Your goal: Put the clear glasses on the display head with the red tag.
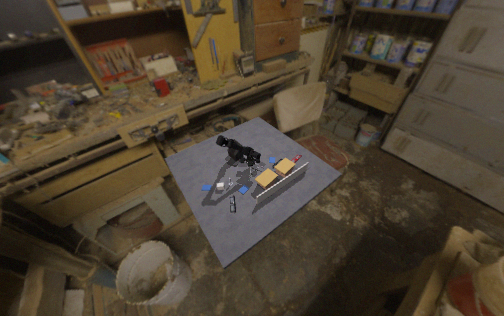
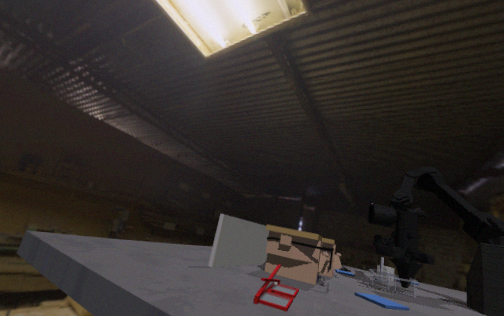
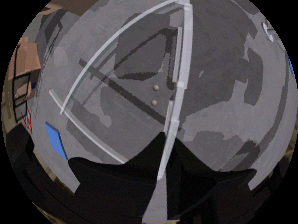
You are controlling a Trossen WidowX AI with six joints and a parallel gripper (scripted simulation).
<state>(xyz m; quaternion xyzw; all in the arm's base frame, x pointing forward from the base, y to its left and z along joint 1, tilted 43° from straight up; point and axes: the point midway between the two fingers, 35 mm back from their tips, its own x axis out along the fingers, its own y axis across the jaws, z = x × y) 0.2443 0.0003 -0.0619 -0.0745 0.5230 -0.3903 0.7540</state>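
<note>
Right now the white object is 80 mm ahead of my gripper tip, 350 mm to the right of it and 10 mm above it. Round my gripper tip: back panel (360 mm ahead, 130 mm to the left, 40 mm above).
</note>
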